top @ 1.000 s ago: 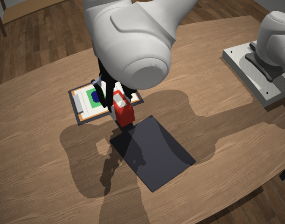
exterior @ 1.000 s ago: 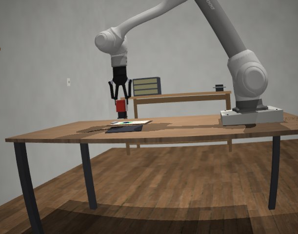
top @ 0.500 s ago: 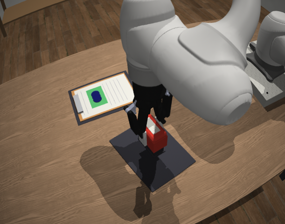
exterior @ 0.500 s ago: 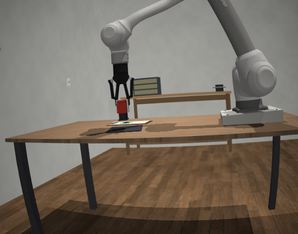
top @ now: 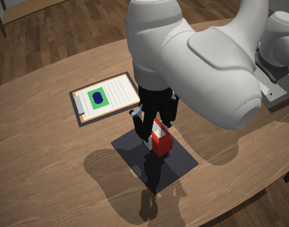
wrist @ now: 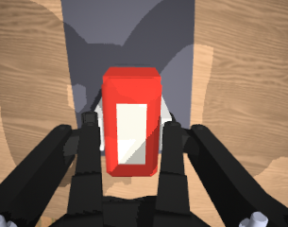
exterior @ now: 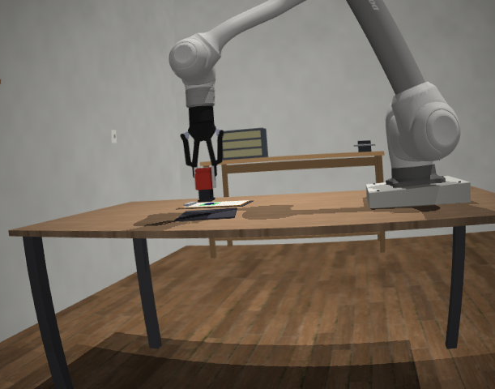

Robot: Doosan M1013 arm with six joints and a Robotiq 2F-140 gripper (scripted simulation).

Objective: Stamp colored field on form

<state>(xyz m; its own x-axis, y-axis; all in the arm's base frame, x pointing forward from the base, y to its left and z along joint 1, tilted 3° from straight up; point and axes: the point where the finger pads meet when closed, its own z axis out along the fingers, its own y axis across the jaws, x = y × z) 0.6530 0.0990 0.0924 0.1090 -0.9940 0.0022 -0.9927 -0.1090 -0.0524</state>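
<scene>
Right now my hand is 110 mm above the mat and 10 mm to the left of it. Round my hand: red stamp: 20 mm below; clipboard: 300 mm to the right, 110 mm below, 60 mm ahead.
</scene>
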